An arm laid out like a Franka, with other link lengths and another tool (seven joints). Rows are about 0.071 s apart.
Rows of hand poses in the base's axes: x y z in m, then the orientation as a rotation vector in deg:
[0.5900, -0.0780, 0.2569, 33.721, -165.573, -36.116]
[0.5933, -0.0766, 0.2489, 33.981, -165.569, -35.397]
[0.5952, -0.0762, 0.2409, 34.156, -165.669, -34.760]
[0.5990, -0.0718, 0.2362, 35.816, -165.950, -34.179]
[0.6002, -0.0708, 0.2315, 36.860, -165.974, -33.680]
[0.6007, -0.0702, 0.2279, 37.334, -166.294, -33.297]
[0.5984, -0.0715, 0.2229, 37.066, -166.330, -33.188]
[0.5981, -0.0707, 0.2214, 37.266, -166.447, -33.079]
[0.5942, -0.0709, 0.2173, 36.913, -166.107, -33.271]
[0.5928, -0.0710, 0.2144, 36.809, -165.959, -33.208]
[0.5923, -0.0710, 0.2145, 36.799, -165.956, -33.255]
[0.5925, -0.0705, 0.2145, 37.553, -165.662, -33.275]
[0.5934, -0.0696, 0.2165, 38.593, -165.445, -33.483]
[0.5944, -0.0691, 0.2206, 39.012, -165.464, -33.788]
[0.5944, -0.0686, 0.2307, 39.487, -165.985, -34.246]
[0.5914, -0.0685, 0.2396, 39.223, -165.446, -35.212]
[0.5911, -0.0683, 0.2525, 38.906, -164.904, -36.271]
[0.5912, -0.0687, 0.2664, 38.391, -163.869, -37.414]
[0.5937, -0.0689, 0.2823, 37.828, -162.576, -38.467]
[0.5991, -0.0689, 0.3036, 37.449, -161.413, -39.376]
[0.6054, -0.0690, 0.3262, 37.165, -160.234, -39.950]
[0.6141, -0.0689, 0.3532, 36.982, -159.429, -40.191]
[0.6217, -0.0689, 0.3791, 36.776, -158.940, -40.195]
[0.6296, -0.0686, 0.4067, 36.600, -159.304, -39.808]
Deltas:
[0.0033, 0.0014, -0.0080, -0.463, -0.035, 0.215]
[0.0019, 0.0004, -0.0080, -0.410, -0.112, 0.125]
[0.0038, 0.0044, -0.0047, -0.242, -0.758, 0.943]
[0.0012, 0.0010, -0.0047, -0.249, -0.337, 0.648]
[0.0005, 0.0006, -0.0036, -0.196, -0.434, 0.206]
[-0.0023, -0.0013, -0.0050, -0.092, 0.057, -0.162]
[-0.0003, 0.0008, -0.0015, -0.048, -0.168, 0.089]
[-0.0039, -0.0002, -0.0041, 0.076, 0.420, -0.115]
[-0.0014, -0.0001, -0.0029, -0.061, 0.172, -0.010]
[-0.0005, 0.0000, 0.0001, 0.030, 0.004, -0.008]
[0.0002, 0.0005, 0.0000, 0.056, 0.025, 0.538]
[0.0009, 0.0009, 0.0020, 0.213, -0.150, 0.668]
[0.0010, 0.0005, 0.0041, 0.243, -0.166, 0.217]
[0.0000, 0.0005, 0.0101, 0.389, -0.650, 0.073]
[-0.0030, 0.0001, 0.0089, 0.584, 0.548, -0.046]
[-0.0003, 0.0002, 0.0129, 0.646, 0.559, -0.085]
[0.0001, -0.0004, 0.0139, 0.659, 1.064, -0.043]
[0.0025, -0.0002, 0.0159, 0.590, 1.312, 0.021]
[0.0054, 0.0000, 0.0213, 0.527, 1.133, 0.094]
[0.0063, -0.0001, 0.0226, 0.316, 1.130, 0.189]
[0.0087, 0.0001, 0.0270, 0.117, 0.776, 0.152]
[0.0076, 0.0000, 0.0259, -0.036, 0.514, 0.053]
[0.0079, 0.0003, 0.0276, -0.274, -0.243, -0.186]

